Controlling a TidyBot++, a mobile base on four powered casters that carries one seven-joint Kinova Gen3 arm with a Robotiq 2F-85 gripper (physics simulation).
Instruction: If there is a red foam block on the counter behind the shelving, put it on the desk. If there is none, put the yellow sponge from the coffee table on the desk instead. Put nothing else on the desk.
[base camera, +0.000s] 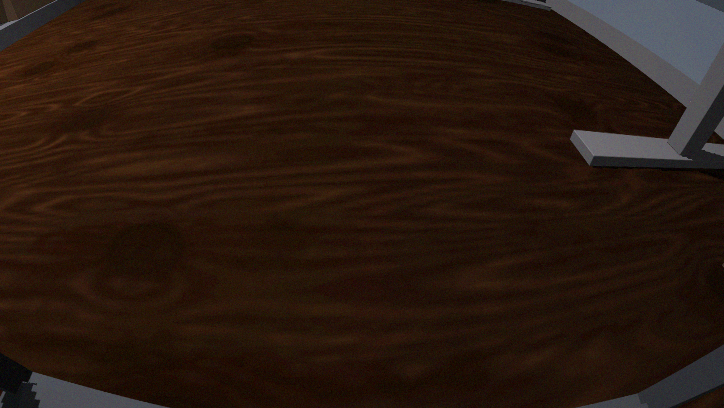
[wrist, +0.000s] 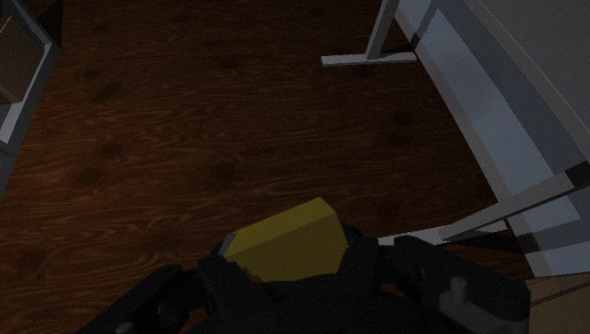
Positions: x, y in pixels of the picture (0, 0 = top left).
My gripper (wrist: 287, 241) is 0.17 m from the lens. A yellow sponge (wrist: 307, 240) is 0.13 m from the lens.
